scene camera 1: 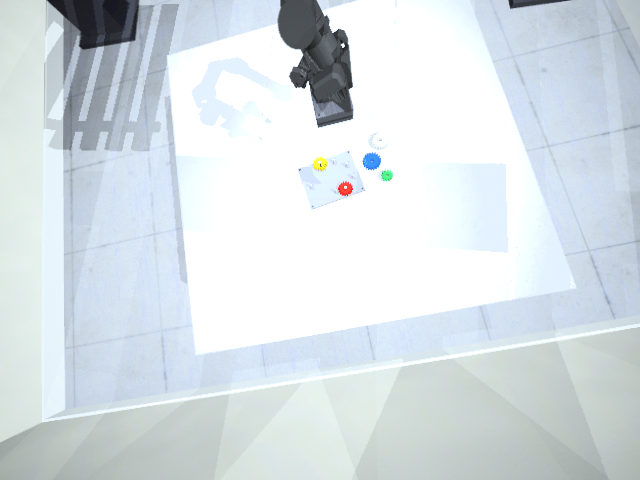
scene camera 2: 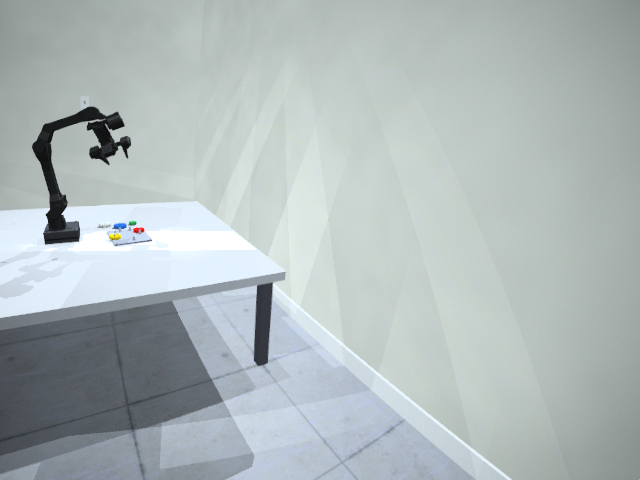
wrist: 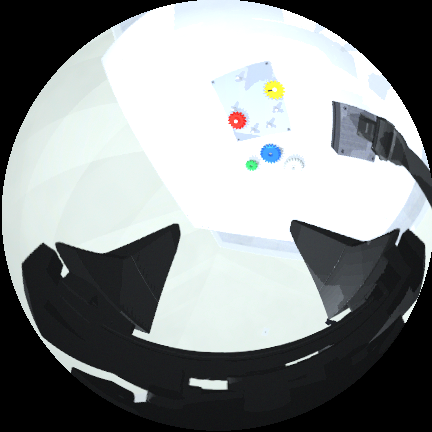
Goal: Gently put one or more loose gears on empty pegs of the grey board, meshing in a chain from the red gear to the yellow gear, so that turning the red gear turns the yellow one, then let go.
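Frame: origin at the arm's base, x ahead, y left, z up, level; millimetres.
Seen in the pictures: gripper, fingertip midpoint: [scene camera 1: 350, 99] [scene camera 2: 118, 161] [wrist: 236, 227]; arm's base at its link origin: [scene camera 2: 57, 228] [wrist: 366, 127].
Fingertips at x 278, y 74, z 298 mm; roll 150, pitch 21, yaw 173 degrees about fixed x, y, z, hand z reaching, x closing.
Pixels of each thing's top centre, then the offset from my fingertips to it. "spot": a spot on its surface instead. Level surfaces: height alone.
- grey board at its top centre: [wrist: 252, 101] [scene camera 1: 329, 175] [scene camera 2: 127, 231] dx +32, dy -71, dz -324 mm
- red gear at a spot on its surface: [wrist: 237, 120] [scene camera 1: 345, 186] [scene camera 2: 137, 228] spot: dx +77, dy -18, dz -329 mm
- yellow gear at a spot on its surface: [wrist: 274, 90] [scene camera 1: 320, 161] [scene camera 2: 114, 233] spot: dx -25, dy -103, dz -324 mm
- white table at its surface level: dz -354 mm
The grey board [scene camera 1: 326, 195] [scene camera 2: 124, 241] [wrist: 225, 93] lies on the table with several bare pegs. The red gear [scene camera 1: 345, 188] [scene camera 2: 138, 229] [wrist: 237, 120] and the yellow gear [scene camera 1: 320, 164] [scene camera 2: 114, 236] [wrist: 274, 90] sit on it, well apart. Beside the board lie three loose gears: blue [scene camera 1: 371, 161] [scene camera 2: 119, 225] [wrist: 270, 153], green [scene camera 1: 386, 175] [scene camera 2: 132, 223] [wrist: 251, 165] and white [scene camera 1: 378, 140] [scene camera 2: 104, 225] [wrist: 294, 163]. My gripper [scene camera 2: 117, 161] [wrist: 236, 227] is open and empty, high above the table. In scene camera 1 the arm hides its fingertips.
The arm's base [scene camera 1: 334, 114] [scene camera 2: 62, 231] [wrist: 354, 132] stands on the white table [scene camera 1: 289, 279] [scene camera 2: 206, 268] [wrist: 150, 100], close to the board and the white gear. A wall [scene camera 2: 413, 155] rises beyond the table's edge.
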